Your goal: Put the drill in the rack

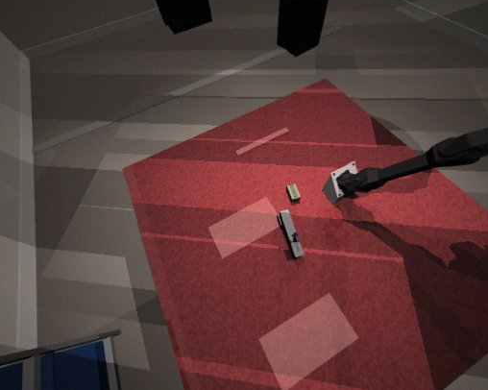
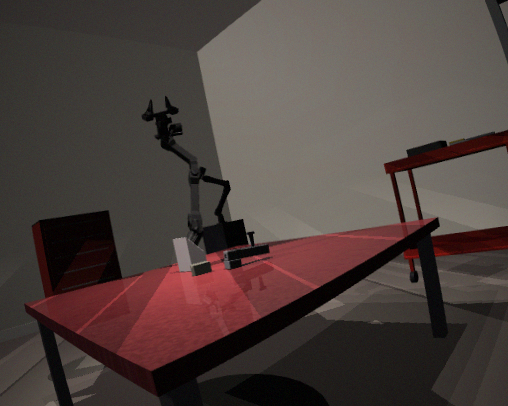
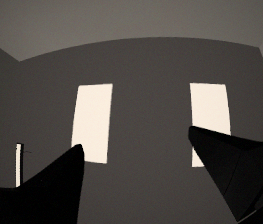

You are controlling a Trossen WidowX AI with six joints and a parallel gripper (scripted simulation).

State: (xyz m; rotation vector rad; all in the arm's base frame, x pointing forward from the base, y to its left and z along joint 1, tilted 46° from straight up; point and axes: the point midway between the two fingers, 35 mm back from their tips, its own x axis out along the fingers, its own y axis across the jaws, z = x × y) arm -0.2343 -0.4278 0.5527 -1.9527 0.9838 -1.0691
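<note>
Now: gripper tip 810 mm above the drill, 410 mm short of it and 80 mm to the left of it.
</note>
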